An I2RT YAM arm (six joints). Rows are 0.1 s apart.
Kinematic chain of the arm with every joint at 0, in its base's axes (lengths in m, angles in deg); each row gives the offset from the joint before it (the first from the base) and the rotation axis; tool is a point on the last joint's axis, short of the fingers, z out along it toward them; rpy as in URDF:
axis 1: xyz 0 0 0.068 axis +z
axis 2: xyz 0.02 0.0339 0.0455 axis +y
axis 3: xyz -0.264 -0.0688 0 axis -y
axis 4: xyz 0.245 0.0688 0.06 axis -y
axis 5: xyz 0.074 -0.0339 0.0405 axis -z
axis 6: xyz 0.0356 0 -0.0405 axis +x
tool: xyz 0 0 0 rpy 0 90 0
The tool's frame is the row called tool.
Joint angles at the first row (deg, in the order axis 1, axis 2, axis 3, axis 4, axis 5, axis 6):
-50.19 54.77 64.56 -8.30 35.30 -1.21
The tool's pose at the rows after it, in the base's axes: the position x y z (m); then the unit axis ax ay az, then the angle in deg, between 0 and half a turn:
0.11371 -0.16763 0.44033 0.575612 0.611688 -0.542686 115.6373
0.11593 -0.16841 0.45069 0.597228 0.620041 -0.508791 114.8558
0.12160 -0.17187 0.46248 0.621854 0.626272 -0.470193 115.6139
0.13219 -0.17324 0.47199 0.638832 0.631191 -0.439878 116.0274
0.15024 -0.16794 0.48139 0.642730 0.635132 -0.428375 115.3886
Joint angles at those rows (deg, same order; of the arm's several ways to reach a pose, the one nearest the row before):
-50.24 55.67 67.80 -12.88 33.79 2.90
-50.12 57.54 72.42 -18.46 32.29 7.30
-49.62 60.92 78.83 -25.72 31.69 12.16
-47.63 64.27 84.34 -31.02 32.39 16.10
-42.85 67.23 88.73 -33.39 36.01 18.28

